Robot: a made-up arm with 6 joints.
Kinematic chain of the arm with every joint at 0, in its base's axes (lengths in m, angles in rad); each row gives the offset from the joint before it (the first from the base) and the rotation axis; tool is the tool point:
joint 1: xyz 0 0 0.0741 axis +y
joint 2: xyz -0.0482 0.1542 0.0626 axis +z
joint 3: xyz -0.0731 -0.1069 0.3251 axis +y
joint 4: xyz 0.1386 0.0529 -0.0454 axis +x
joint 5: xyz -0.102 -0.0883 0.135 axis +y
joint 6: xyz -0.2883 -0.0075 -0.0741 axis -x
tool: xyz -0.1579 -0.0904 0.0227
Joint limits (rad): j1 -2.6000..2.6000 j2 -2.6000..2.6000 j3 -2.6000..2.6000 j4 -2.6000..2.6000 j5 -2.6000..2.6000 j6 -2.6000..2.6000
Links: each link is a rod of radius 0.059 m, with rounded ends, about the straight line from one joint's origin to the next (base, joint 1, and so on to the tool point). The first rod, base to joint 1, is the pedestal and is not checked.
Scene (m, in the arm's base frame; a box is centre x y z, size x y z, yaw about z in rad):
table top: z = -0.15
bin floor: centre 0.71 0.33 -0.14 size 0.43 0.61 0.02 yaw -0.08
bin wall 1: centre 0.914 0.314 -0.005 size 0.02 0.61 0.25 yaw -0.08
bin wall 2: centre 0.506 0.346 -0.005 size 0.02 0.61 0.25 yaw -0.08
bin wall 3: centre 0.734 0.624 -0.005 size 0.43 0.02 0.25 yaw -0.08
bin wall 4: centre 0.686 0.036 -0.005 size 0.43 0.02 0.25 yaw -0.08
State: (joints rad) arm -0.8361 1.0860 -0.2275 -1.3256 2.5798 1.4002
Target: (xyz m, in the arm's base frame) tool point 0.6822 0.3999 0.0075
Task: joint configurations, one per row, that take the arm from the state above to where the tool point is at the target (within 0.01 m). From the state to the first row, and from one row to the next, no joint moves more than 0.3 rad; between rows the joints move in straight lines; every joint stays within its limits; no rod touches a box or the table.
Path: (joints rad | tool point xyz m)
1: -0.5705 0.9948 -0.1926 -1.2601 2.5823 1.3810 | -0.4100 0.5586 0.5427
2: -0.3050 0.9035 -0.1577 -1.1945 2.5849 1.3619 | -0.2253 0.5555 0.6565
3: -0.0394 0.8123 -0.1229 -1.1290 2.5874 1.3427 | -0.0121 0.5461 0.7035
4: 0.2262 0.7211 -0.0880 -1.0635 2.5899 1.3236 | 0.2057 0.5303 0.6774
5: 0.4917 0.6298 -0.0531 -0.9979 2.5924 1.3044 | 0.4037 0.5076 0.5809
6: 0.7573 0.5386 -0.0182 -0.9324 2.5950 1.2853 | 0.5595 0.4783 0.4244
7: 1.0228 0.4474 0.0166 -0.8669 2.5975 1.2661 | 0.6557 0.4423 0.2258
8: 1.2884 0.3561 0.0515 -0.8013 2.6000 1.2470 | 0.6822 0.3999 0.0075

